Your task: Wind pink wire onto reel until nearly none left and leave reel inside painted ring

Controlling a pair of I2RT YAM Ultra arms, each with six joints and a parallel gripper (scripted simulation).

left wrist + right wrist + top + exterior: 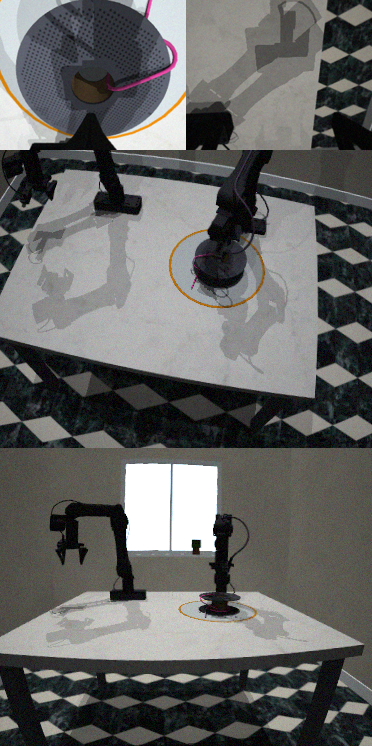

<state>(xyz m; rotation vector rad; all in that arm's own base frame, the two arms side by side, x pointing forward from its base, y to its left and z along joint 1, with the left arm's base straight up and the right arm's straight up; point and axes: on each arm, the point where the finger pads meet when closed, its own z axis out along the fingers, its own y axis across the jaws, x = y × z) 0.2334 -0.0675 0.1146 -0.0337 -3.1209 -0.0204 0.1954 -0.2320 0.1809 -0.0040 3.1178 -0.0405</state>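
Note:
The dark reel is 9 cm below my left hand. Round my left hand: orange painted ring (12 cm below, 1 cm to the right).

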